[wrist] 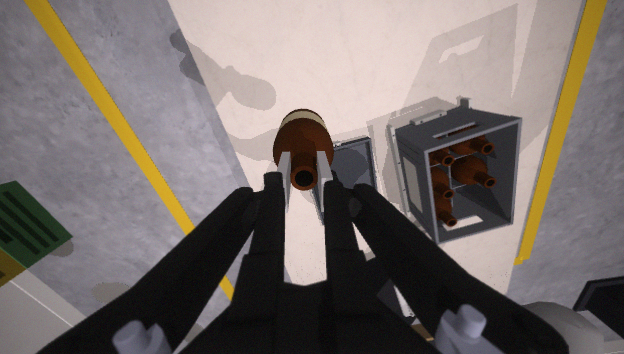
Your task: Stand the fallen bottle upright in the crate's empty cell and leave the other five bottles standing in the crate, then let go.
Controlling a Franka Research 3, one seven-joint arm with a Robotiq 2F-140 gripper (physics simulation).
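A brown bottle (303,137) with a pale label band is between the fingers of my gripper (303,164), which is shut on its neck. The bottle's mouth faces the camera and its body points away, toward the table. The grey crate (472,128) stands to the right, apart from the held bottle. Inside it several brown bottles show, among them one at the back (470,146), one in the middle (470,171) and one at the near left (444,212). The crate's near right part shows no bottle. The held bottle's base is hidden.
A dark grey shallow tray (371,160) lies between the held bottle and the crate, partly behind the gripper. Yellow lines (117,117) (564,115) run along both sides. A green slatted object (32,220) is at the far left. A dark object (602,300) is at the lower right.
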